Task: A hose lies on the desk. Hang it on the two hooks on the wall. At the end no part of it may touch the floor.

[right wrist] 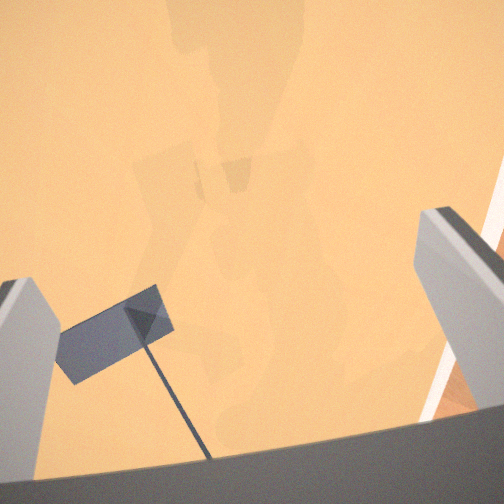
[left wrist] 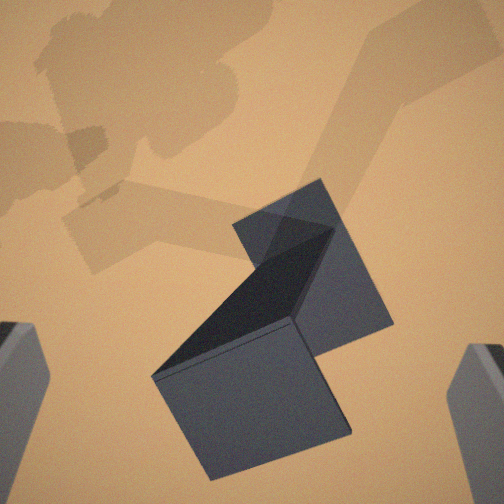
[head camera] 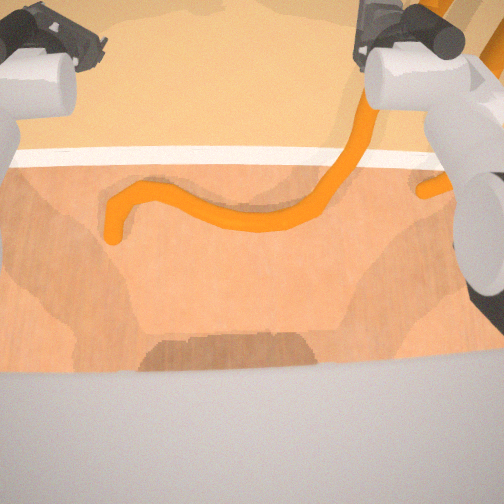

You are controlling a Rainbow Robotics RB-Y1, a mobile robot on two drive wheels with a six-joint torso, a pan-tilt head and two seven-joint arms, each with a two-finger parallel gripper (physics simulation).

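The orange hose [head camera: 250, 218] lies in a curve on the wood surface. Its left end [head camera: 113, 234] rests there. The hose rises up the tan wall at the right and passes behind my right arm. Two strands show at the top right [head camera: 492, 52], and its other end [head camera: 431, 189] sits low by my right forearm. My left gripper [head camera: 60, 32] is raised at the top left, open and empty. In the left wrist view it [left wrist: 250, 340] faces a dark grey wall hook [left wrist: 270, 330], which carries no hose. My right gripper [head camera: 382, 27] is open and empty. In its wrist view it [right wrist: 232, 260] faces bare wall, with a hook [right wrist: 115, 332] at the lower left.
A white strip [head camera: 200, 156] runs where the wall meets the wood surface. A wide grey body [head camera: 250, 435] fills the bottom of the head view. My right arm's pale links [head camera: 465, 150] cover the right side.
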